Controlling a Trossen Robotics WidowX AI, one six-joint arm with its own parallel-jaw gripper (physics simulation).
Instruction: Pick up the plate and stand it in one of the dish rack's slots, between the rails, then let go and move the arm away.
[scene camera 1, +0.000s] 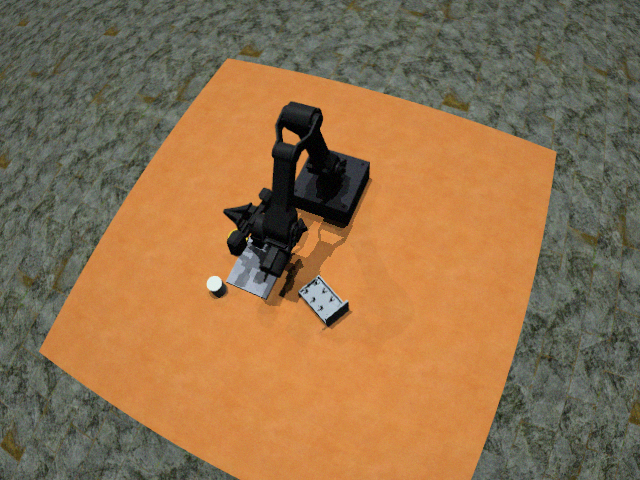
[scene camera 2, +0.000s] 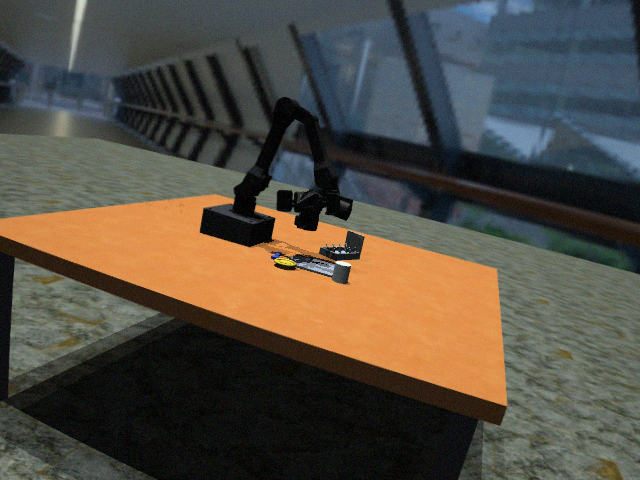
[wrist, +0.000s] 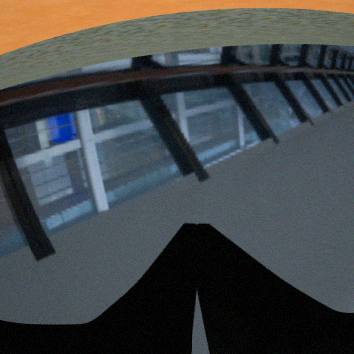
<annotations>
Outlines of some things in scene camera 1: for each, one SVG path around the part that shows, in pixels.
The gripper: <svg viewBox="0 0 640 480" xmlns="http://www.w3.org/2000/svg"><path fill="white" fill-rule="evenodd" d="M270 189L263 188L258 194L262 200L259 206L255 206L250 202L247 205L223 210L223 213L237 226L237 230L233 231L227 239L230 254L241 256L247 247L246 238L249 235L253 240L251 242L252 245L259 249L263 248L265 243L261 242L262 222L266 211L271 206L272 191Z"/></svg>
A grey dish rack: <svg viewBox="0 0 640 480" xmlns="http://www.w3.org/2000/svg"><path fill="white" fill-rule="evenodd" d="M318 275L302 287L298 293L329 327L349 311L349 301L343 302L322 277Z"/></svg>
</annotations>
